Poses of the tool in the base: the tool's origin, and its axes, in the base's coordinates. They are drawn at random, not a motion.
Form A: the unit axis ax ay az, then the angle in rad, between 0 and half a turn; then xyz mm.
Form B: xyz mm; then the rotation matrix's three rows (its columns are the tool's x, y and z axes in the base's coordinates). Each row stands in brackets. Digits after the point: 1 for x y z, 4 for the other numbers.
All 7 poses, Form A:
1: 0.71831 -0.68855 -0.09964 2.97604 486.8 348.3 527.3
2: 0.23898 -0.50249 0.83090 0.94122 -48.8 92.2 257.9
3: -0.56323 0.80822 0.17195 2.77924 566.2 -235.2 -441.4
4: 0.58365 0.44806 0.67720 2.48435 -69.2 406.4 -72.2
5: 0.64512 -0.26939 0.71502 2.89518 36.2 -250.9 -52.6
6: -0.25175 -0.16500 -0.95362 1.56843 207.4 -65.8 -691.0
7: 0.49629 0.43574 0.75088 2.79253 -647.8 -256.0 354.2
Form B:
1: [486.8 348.3 527.3], [[0.0386 -0.9660 -0.2556], [-0.9988 -0.0446 0.0179], [-0.0287 0.2547 -0.9666]]
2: [-48.8 92.2 257.9], [[0.6123 -0.7210 -0.3245], [0.6222 0.6926 -0.3648], [0.4878 0.0215 0.8727]]
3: [566.2 -235.2 -441.4], [[-0.3212 -0.9418 0.0991], [-0.8199 0.3289 0.4686], [-0.4739 0.0693 -0.8779]]
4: [-69.2 406.4 -72.2], [[-0.1814 0.0548 0.9819], [0.8823 -0.4320 0.1871], [0.4344 0.9002 0.0300]]
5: [36.2 -250.9 -52.6], [[-0.1500 -0.5167 0.8429], [-0.1679 -0.8268 -0.5368], [0.9743 -0.2221 0.0373]]
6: [207.4 -65.8 -691.0], [[0.0656 0.9951 0.0745], [-0.9122 0.0295 0.4087], [0.4045 -0.0948 0.9096]]
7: [-647.8 -256.0 354.2], [[-0.4619 0.1627 0.8719], [0.6763 -0.5714 0.4649], [0.5738 0.8044 0.1540]]
